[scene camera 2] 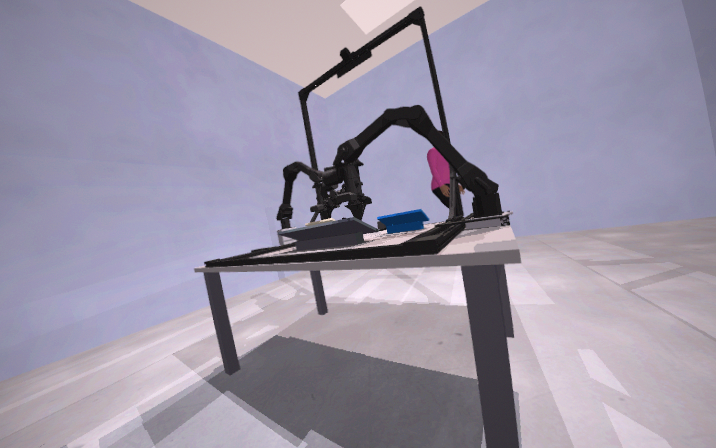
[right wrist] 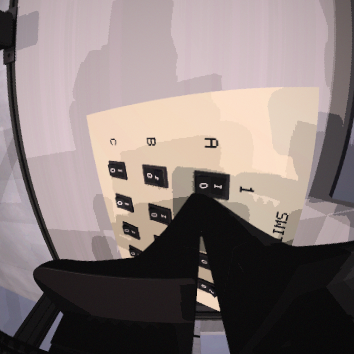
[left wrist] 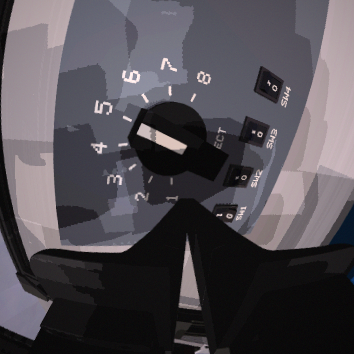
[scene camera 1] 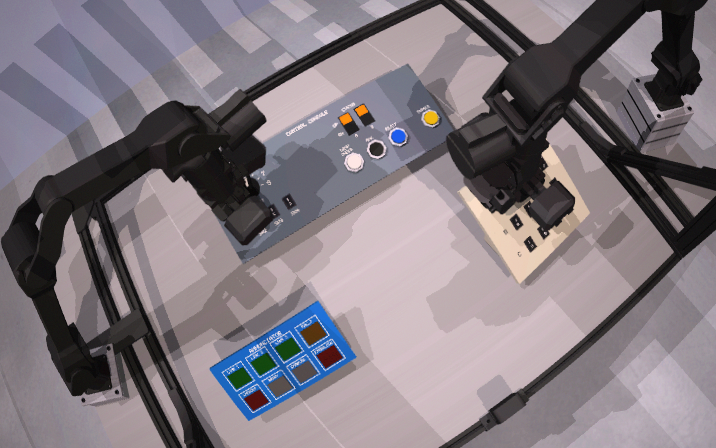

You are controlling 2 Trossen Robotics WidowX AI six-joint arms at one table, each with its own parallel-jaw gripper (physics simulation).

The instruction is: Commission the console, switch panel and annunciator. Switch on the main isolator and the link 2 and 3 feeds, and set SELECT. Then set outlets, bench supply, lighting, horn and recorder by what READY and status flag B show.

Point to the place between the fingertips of my left gripper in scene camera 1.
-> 235,210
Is my right gripper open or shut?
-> Shut.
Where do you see an SELECT knob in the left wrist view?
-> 169,138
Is my left gripper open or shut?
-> Shut.
